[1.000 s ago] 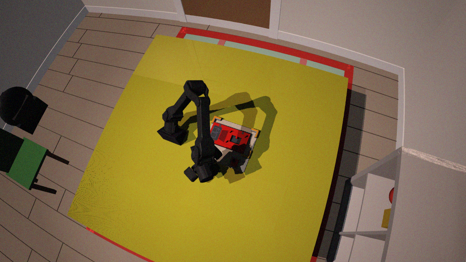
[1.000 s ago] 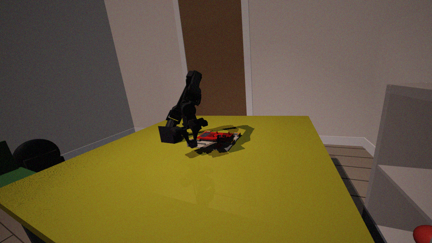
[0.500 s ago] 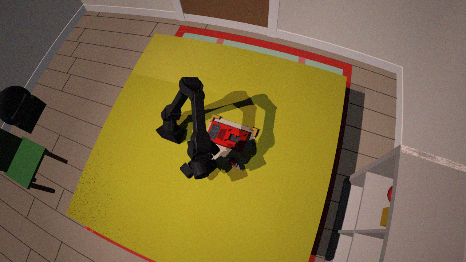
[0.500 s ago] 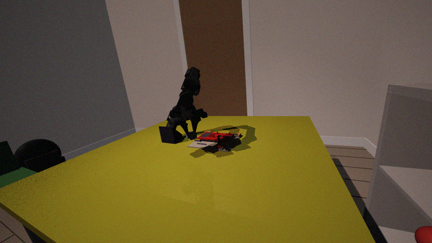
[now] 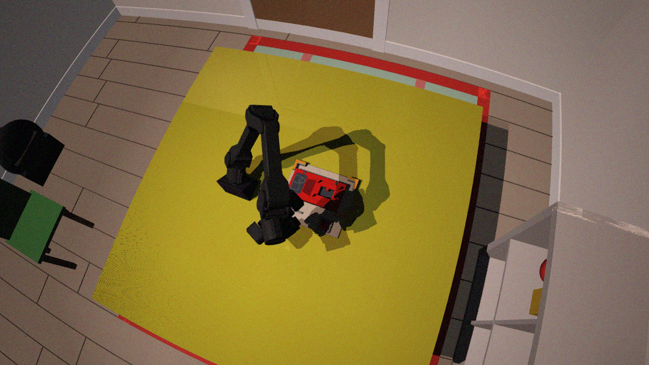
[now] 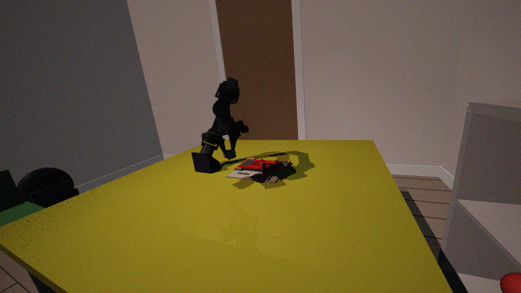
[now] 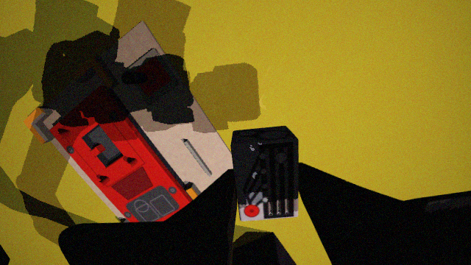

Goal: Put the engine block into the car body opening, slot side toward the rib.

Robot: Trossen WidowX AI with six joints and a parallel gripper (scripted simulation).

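My gripper tip is 18 cm to the right of the beige base plate, 13 cm above it and 4 cm short of it. Round my gripper tip: engine block 1 cm below.
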